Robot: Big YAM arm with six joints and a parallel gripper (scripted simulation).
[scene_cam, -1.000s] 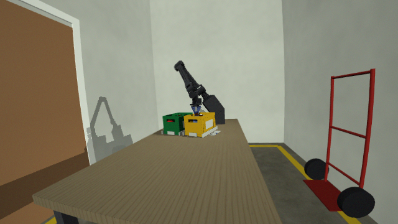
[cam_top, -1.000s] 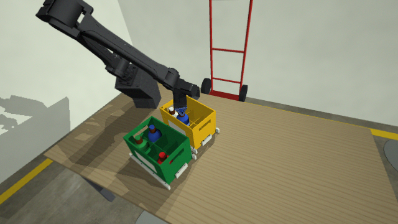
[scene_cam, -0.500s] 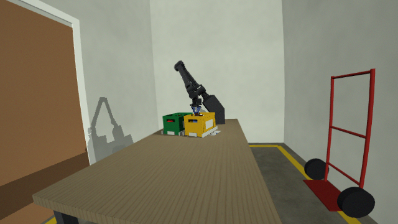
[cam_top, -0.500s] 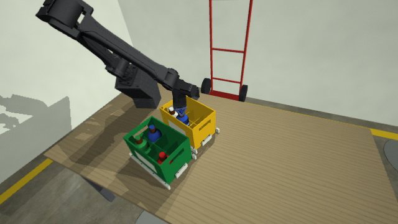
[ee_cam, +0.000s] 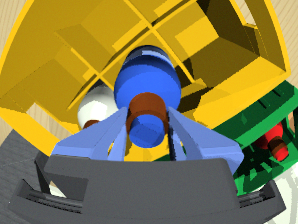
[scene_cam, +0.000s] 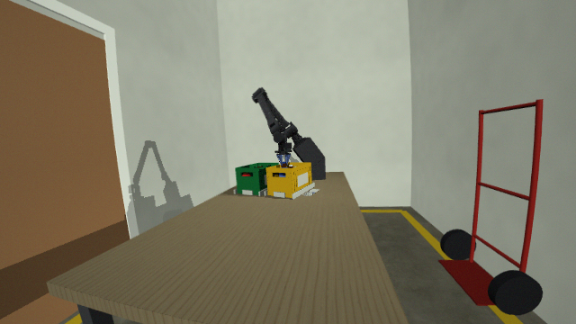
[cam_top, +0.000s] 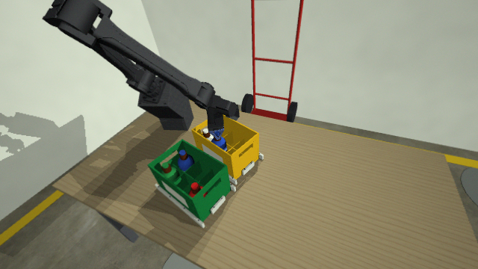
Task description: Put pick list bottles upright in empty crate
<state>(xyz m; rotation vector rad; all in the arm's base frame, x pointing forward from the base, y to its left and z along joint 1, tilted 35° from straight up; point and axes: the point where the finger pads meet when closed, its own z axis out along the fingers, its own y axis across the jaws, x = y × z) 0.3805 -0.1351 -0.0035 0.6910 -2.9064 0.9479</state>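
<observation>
My gripper is now 10 cm above the yellow crate, 4 cm to the right of it and 2 cm short of it. Round my hand: white-labelled bottle: 9 cm below, 8 cm behind, 4 cm to the left; then green crate: 19 cm to the right, 10 cm below, 6 cm behind; then pick list: 18 cm below, 17 cm to the left, 7 cm ahead.
</observation>
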